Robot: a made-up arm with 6 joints.
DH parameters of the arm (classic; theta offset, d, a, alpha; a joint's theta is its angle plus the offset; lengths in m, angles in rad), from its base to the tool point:
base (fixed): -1.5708 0.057 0 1.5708
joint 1: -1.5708 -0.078 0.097 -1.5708
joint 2: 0 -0.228 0.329 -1.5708
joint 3: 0 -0.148 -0.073 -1.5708
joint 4: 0 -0.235 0.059 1.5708
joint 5: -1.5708 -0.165 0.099 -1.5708
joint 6: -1.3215 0 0.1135 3.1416
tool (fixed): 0.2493 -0.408 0 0
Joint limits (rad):
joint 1: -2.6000..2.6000
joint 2: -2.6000..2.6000
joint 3: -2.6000..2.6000
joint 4: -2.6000..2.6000
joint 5: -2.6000..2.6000
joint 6: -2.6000..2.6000
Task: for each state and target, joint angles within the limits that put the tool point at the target. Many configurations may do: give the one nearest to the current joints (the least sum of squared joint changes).
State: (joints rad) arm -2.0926 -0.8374 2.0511 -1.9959 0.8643 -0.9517
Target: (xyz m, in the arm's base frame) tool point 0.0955 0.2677 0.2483
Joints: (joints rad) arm -1.9673 -0.3551 1.6062 -2.1959 1.1685 -0.9601
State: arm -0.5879 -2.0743 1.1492 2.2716 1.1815 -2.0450
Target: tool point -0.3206 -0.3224 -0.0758
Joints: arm -0.9201 -1.6914 1.6795 2.5086 0.4852 -2.2634
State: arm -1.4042 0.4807 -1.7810 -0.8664 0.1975 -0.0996
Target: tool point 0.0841 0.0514 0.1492
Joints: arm -1.1405 0.5312 -2.3289 -0.5315 0.3103 -0.2204
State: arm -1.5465 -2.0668 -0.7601 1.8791 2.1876 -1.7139
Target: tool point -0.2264 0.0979 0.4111
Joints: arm -1.4979 -2.0348 -0.7746 1.9739 2.2911 -1.6926
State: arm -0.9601 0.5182 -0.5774 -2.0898 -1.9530 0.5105
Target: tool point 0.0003 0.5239 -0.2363
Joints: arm -1.4990 0.7842 -0.5288 -2.1819 -2.2227 0.5248
